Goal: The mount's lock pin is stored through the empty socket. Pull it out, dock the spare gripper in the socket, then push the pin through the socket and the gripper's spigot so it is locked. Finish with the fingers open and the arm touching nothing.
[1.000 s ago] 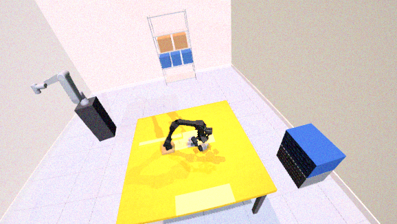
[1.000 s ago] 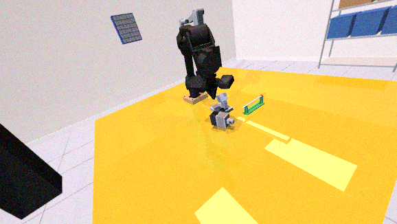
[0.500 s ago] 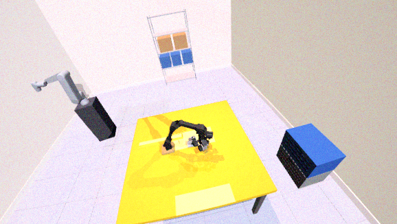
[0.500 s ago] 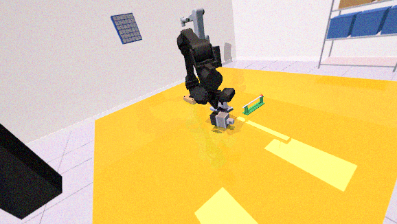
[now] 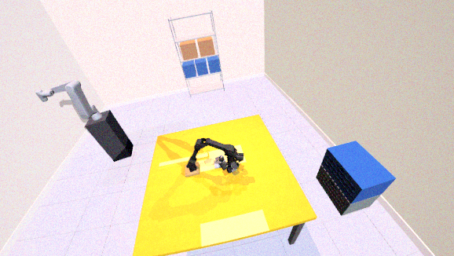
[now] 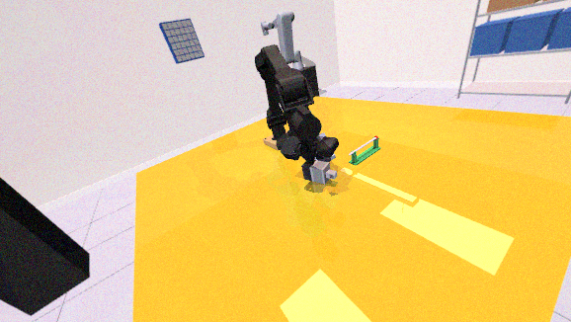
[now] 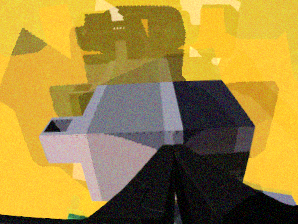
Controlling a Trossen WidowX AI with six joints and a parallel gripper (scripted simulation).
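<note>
Right now the spare gripper is 3 cm below my gripper tip, 2 cm to the left of it and 1 cm ahead of it. Also, from my gripper tip: green cradle: 21 cm to the left, 7 cm ahead, 4 cm below; mount: 12 cm to the left, 7 cm behind, 1 cm below.
</note>
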